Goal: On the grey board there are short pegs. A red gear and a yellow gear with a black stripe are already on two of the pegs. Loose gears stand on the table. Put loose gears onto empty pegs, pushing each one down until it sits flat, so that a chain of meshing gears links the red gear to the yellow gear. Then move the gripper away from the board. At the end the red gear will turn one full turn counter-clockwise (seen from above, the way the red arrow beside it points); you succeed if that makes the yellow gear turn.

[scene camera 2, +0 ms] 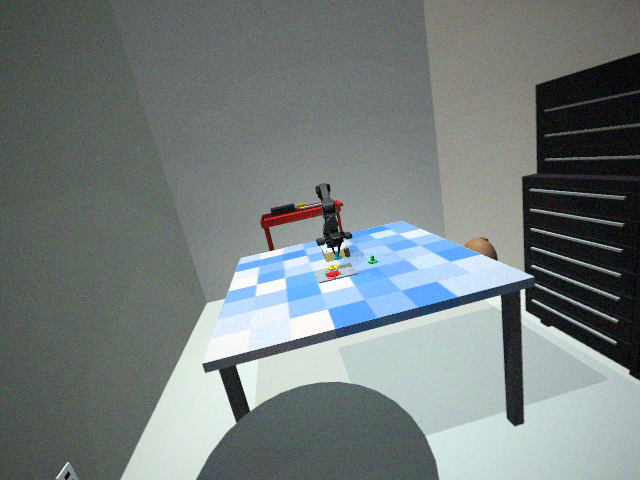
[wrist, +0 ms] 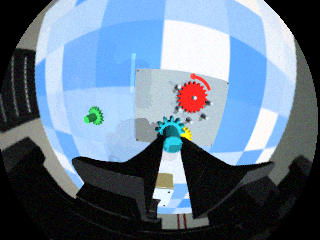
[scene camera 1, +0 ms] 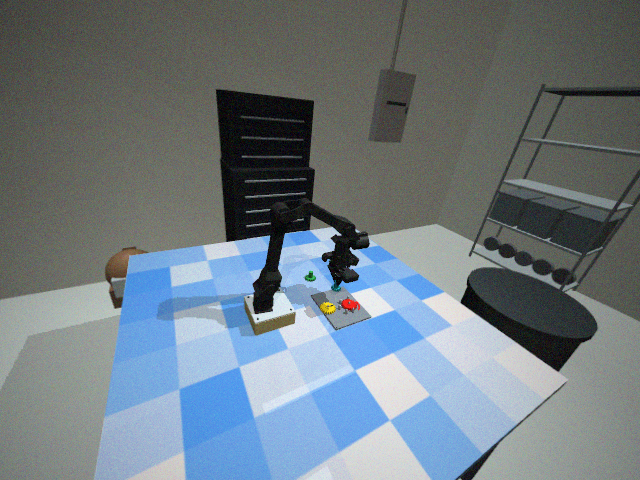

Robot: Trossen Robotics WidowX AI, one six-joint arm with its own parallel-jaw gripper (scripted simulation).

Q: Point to a teal gear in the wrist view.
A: At 170,130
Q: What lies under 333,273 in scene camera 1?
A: My gripper.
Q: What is my gripper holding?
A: A teal gear.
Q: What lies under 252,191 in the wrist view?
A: My gripper.
